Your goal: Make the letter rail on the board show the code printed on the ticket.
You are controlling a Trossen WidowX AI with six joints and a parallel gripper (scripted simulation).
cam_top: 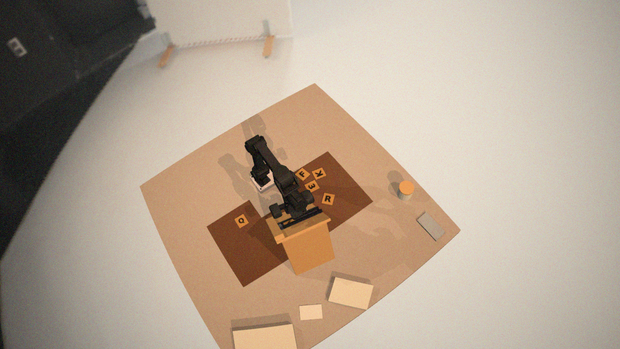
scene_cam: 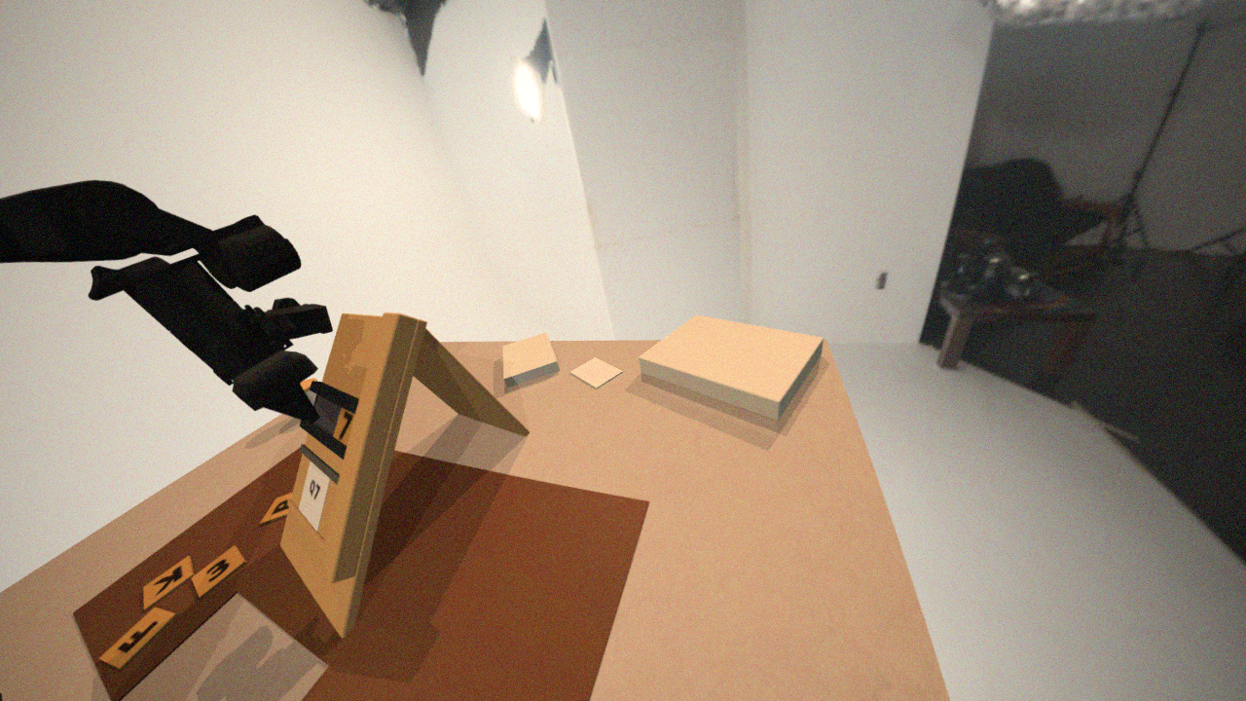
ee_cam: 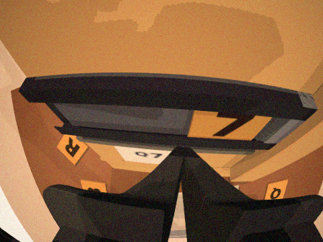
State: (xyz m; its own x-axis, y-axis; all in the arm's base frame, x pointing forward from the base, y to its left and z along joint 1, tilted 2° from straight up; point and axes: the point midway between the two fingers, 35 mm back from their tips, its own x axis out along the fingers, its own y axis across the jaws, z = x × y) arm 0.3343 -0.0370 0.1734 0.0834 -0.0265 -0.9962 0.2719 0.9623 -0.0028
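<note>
Now: gripper tip 4 cm past the white ticket, 4 cm to the right of it and 10 cm above it. Also, from my gripper tip: large box (37 cm ahead, 50 cm to the right, 16 cm below); small card (35 cm ahead, 23 cm to the right, 18 cm below); grey block (45 cm ahead, 49 cm to the left, 17 cm below).
</note>
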